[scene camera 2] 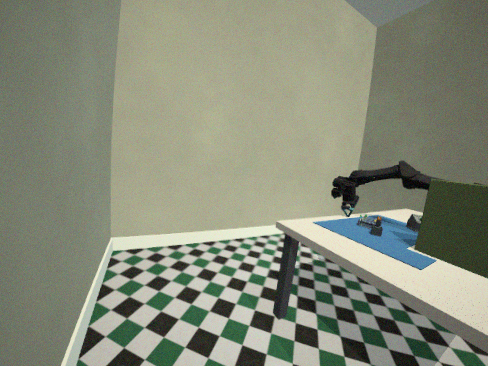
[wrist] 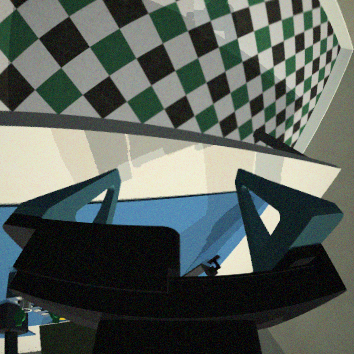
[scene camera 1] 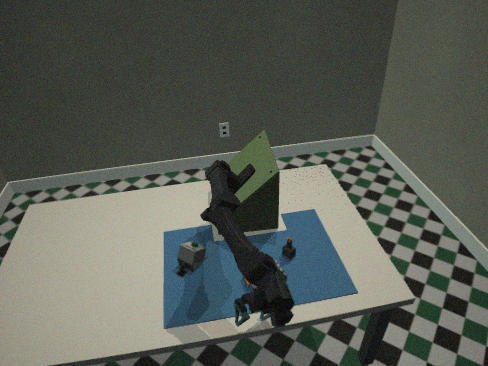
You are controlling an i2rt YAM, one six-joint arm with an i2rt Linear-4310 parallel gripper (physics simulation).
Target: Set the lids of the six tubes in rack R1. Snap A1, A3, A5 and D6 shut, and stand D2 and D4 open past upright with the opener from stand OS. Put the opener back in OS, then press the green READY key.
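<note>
My gripper is open and empty, its two teal fingers wide apart, above the table's front edge area. Rack R1 stands on the mat with small upright parts on it; in scene camera 1 the arm mostly covers it. The lids' angles are too small or hidden to tell. The opener, orange at its top, is upright in the dark stand OS, apart from the gripper. The green READY key is on top of a grey box.
A blue mat lies on the white table. A tall green slanted panel stands behind the mat, beside the arm's base. A small black item is beside the grey box.
</note>
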